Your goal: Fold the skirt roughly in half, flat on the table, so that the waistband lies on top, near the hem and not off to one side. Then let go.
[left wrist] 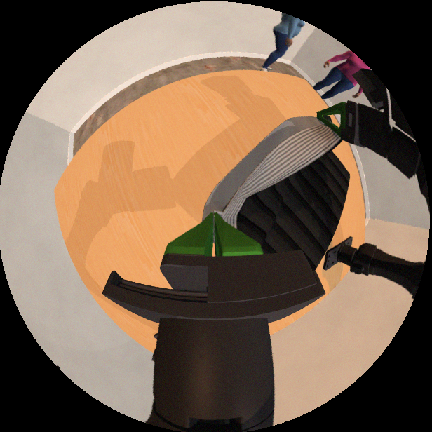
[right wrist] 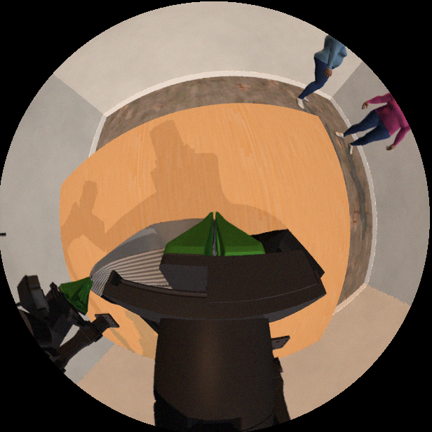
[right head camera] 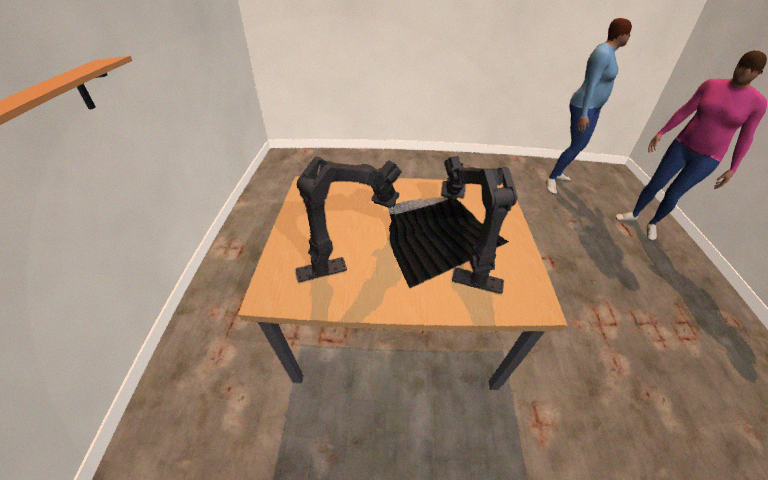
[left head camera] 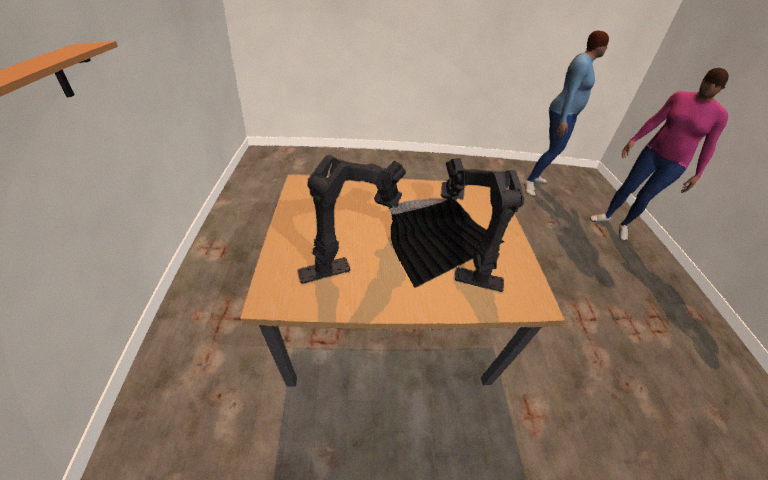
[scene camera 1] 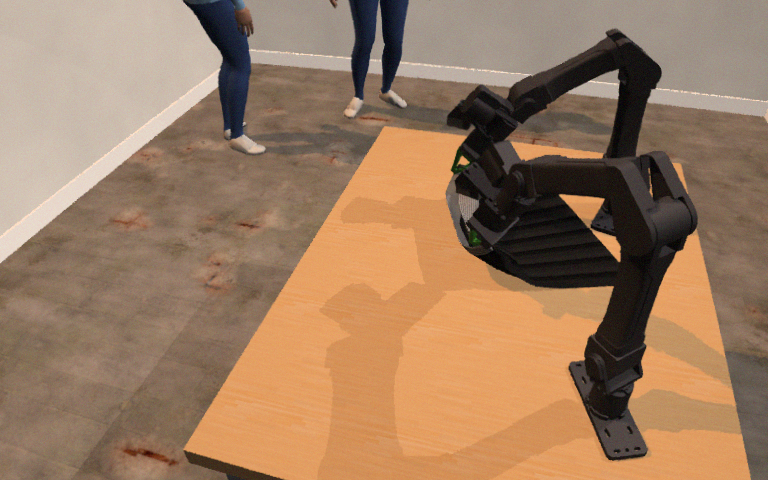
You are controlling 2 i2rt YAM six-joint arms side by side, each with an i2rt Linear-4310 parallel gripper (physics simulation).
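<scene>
The black pleated skirt (left head camera: pixel 433 240) (right head camera: pixel 430 243) (scene camera 1: pixel 560 243) (left wrist: pixel 295 215) is spread with its hem toward the arm bases. Its grey waistband (left head camera: pixel 416 206) (right head camera: pixel 416 206) (left wrist: pixel 280 167) (right wrist: pixel 140 270) is at the far side in the head views, lifted and strung between the grippers. My left gripper (left head camera: pixel 391 206) (scene camera 1: pixel 474 238) (left wrist: pixel 213 217) is shut on one end of the waistband. My right gripper (left head camera: pixel 451 198) (left wrist: pixel 317 114) (right wrist: pixel 214 216) is shut on the other end. The right arm hides part of the skirt near the hem.
The wooden table (left head camera: pixel 362 305) (right head camera: pixel 362 308) (scene camera 1: pixel 271 407) carries both arm bases. The right arm's base (left head camera: pixel 492 283) stands beside the hem. The left arm's base (left head camera: pixel 308 274) is farther left. Two people (left head camera: pixel 576 90) (left head camera: pixel 688 130) stand beyond the table at the right in the head views.
</scene>
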